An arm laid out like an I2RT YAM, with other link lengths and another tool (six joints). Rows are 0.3 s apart.
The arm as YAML. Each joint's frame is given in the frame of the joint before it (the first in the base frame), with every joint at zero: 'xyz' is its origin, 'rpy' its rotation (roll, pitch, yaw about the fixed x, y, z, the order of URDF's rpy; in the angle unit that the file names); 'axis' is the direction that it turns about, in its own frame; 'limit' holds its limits. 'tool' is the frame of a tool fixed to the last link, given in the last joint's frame.
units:
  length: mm
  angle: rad
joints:
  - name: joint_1
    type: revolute
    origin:
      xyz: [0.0, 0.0, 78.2]
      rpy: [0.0, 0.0, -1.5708]
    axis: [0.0, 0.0, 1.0]
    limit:
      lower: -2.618
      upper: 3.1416
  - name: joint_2
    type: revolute
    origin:
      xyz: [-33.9, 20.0, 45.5]
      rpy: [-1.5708, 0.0, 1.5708]
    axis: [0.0, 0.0, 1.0]
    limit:
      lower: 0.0
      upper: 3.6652
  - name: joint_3
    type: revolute
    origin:
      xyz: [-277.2, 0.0, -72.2]
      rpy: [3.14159, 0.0, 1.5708]
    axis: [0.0, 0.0, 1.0]
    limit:
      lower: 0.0
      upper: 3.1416
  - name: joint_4
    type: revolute
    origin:
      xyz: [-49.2, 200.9, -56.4]
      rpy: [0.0, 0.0, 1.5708]
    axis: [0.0, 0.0, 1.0]
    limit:
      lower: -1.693
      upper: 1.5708
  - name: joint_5
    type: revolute
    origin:
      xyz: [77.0, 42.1, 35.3]
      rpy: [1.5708, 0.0, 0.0]
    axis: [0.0, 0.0, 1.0]
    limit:
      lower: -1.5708
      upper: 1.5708
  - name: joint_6
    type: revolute
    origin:
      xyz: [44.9, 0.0, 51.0]
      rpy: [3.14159, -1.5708, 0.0]
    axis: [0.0, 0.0, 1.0]
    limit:
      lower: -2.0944
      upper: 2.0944
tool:
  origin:
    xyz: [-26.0, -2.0, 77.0]
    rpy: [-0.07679, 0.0, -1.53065]
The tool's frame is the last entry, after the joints.
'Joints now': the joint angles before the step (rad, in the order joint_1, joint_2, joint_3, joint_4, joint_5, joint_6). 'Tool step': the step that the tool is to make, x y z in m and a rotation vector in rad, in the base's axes. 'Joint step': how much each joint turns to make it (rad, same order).
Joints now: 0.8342 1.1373 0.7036 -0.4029 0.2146 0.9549
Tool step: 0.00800 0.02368 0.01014 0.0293 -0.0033 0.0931
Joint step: 0.0021 0.0581 0.0623 0.0296 -0.0747 -0.0556
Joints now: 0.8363 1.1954 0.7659 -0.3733 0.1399 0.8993
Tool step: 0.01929 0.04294 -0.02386 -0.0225 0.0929 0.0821
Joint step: 0.0127 0.2260 0.0873 0.0616 -0.0867 -0.0155
